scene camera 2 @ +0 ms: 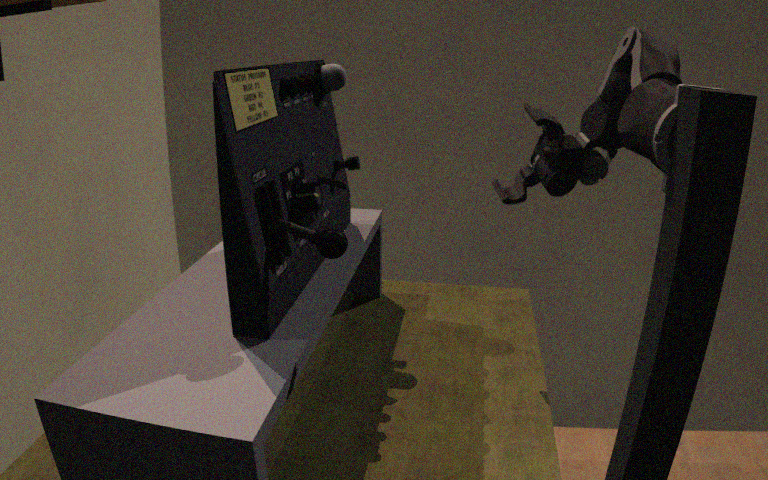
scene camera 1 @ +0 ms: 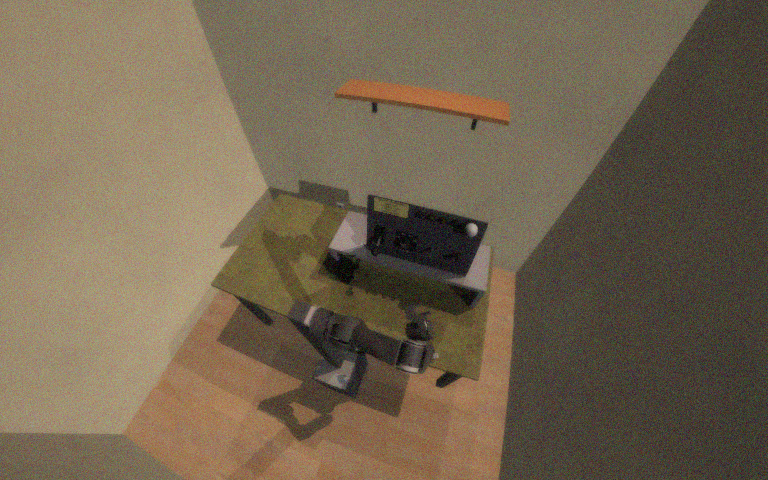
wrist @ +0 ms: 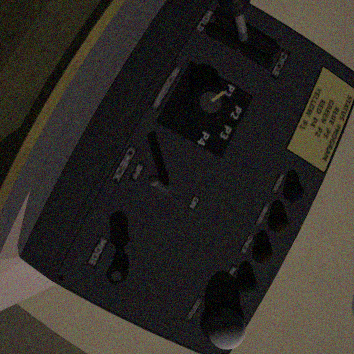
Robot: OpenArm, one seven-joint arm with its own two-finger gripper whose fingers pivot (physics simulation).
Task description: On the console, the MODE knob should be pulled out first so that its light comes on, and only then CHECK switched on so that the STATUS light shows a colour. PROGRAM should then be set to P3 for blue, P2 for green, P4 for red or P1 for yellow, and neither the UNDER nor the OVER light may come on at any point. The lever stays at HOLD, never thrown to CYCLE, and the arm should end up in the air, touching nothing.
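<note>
The console [scene camera 1: 467, 254] [scene camera 2: 305, 130] stands upright on a pale base. The MODE knob [scene camera 2: 352, 163] [wrist: 117, 272] sticks out a short way; the MODE light [wrist: 292, 186] looks dark. The CHECK switch [wrist: 159, 185] leans towards OFF. The PROGRAM dial [wrist: 210, 101] has its yellow mark towards P1. The lever [scene camera 2: 331, 244] [wrist: 241, 26] points down towards HOLD. The UNDER light [wrist: 278, 215] and OVER light [wrist: 261, 246] look dark. The STATUS dome [scene camera 1: 471, 229] [scene camera 2: 333, 76] [wrist: 225, 330] is greyish white without colour. My gripper [scene camera 2: 514, 152] is open in the air, well apart from the console.
The pale base [scene camera 1: 348, 232] [scene camera 2: 209, 311] stands on the green table [scene camera 1: 283, 215] [scene camera 2: 453, 390]. A yellow card [scene camera 1: 390, 207] [scene camera 2: 250, 99] [wrist: 321, 120] on the panel pairs status colours with programs. An orange shelf [scene camera 1: 424, 99] hangs on the wall above. The arm's dark post [scene camera 2: 679, 283] stands opposite the console.
</note>
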